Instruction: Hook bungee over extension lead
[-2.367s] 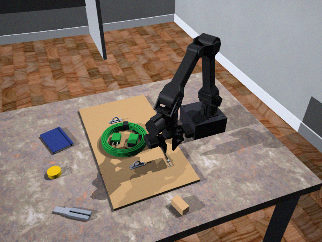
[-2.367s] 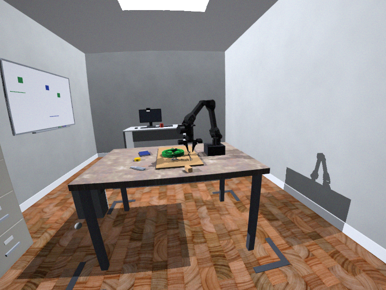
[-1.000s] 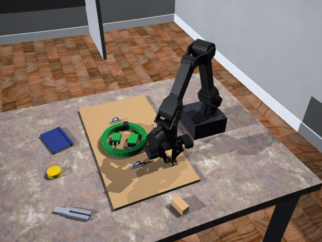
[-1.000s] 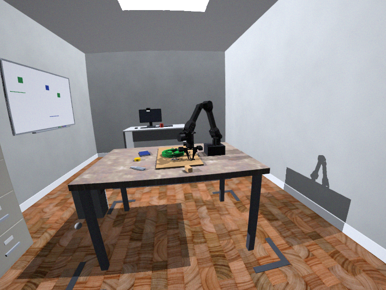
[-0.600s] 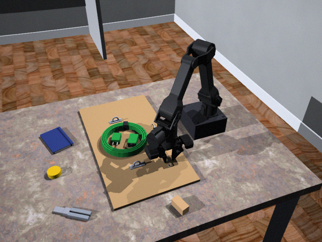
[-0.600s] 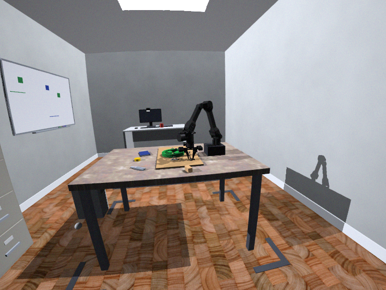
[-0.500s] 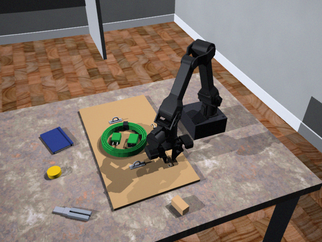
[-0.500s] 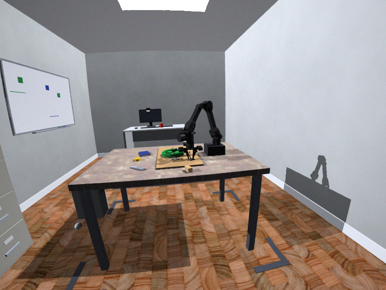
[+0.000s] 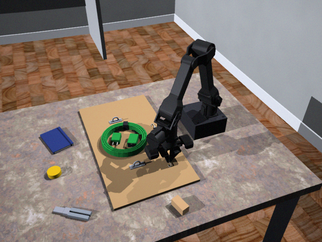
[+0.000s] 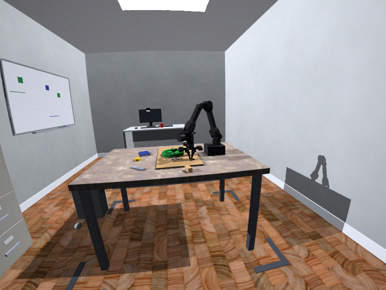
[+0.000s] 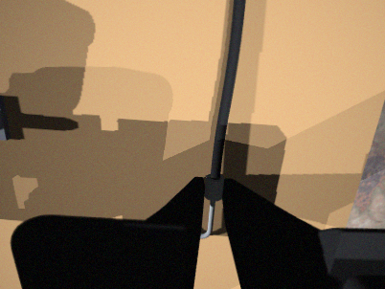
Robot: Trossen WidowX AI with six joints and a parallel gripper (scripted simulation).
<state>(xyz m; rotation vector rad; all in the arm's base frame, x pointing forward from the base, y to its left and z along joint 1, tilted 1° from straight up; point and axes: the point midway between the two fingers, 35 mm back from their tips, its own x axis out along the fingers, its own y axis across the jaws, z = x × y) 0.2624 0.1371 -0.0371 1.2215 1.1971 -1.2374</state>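
Right now the tan board is 180 mm to the right of my hand, 90 mm ahead of it and 40 mm below it. The rest, counted from my hand: yellow disc: 430 mm ahead, 130 mm to the right, 40 mm below; then grey tool: 410 mm ahead, 70 mm to the left, 40 mm below; then wooden block: 210 mm to the left, 50 mm ahead, 30 mm below.
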